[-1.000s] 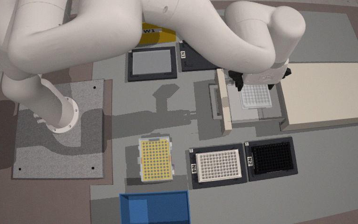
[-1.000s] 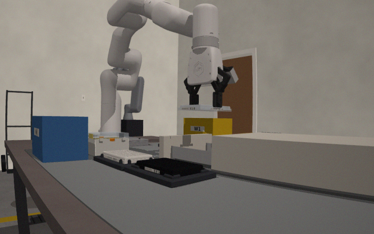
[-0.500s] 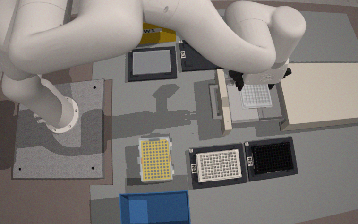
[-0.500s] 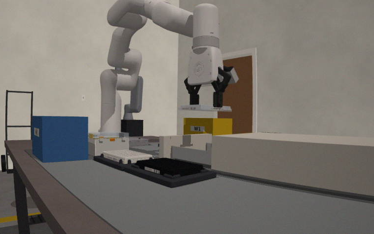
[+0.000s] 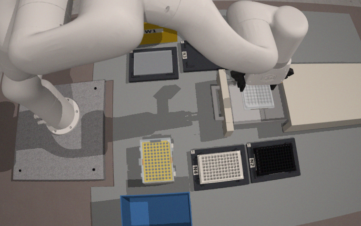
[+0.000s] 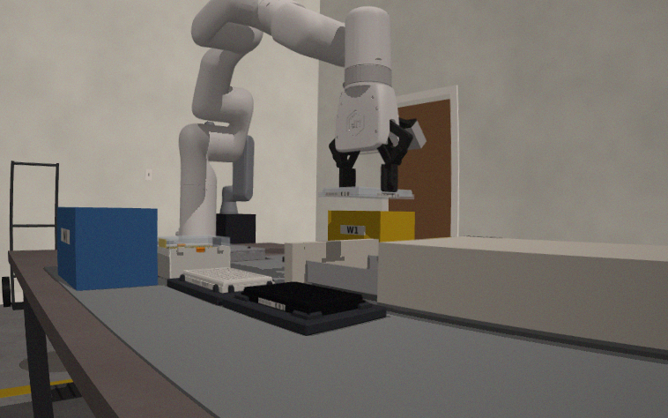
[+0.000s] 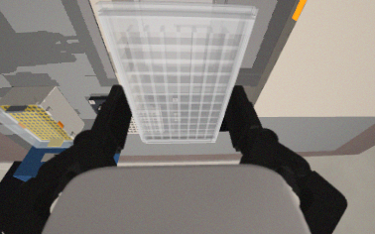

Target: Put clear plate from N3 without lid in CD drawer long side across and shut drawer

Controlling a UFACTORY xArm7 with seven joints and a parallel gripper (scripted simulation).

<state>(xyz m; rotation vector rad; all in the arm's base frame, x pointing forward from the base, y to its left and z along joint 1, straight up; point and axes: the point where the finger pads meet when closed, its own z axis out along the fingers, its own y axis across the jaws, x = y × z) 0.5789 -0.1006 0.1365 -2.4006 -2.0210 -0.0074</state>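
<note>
My hand is 14 cm above the drawer and 3 cm short of it. From my hand the other things lie so: clear plate: 1 cm below; black plate: 19 cm to the right, 14 cm below, 4 cm ahead; yellow rack: 18 cm to the left, 10 cm below, 9 cm ahead.
</note>
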